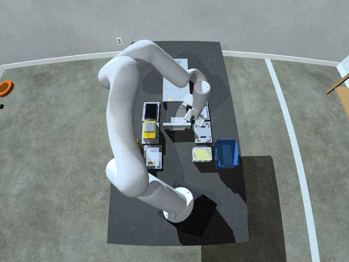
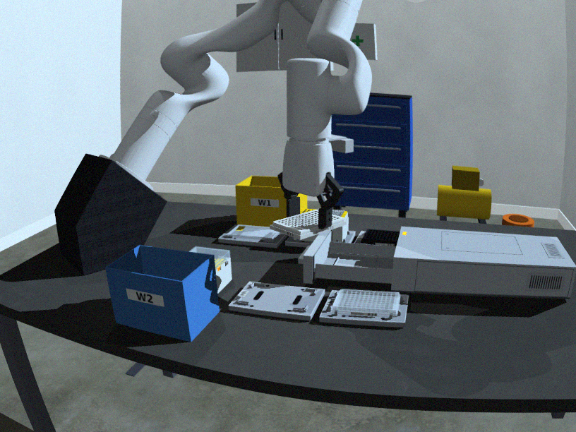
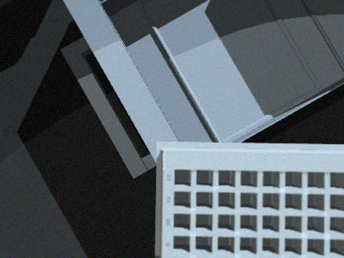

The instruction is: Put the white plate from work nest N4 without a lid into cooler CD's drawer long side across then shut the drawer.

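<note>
The drawer is 14 cm to the left of my hand, 12 cm below it and 9 cm ahead of it. From my hand the other things lie so: clear plate 14 cm below, 14 cm ahead, 4 cm to the right; white plate 1 cm below; cooler CD 23 cm ahead, 16 cm to the left, 12 cm below.
</note>
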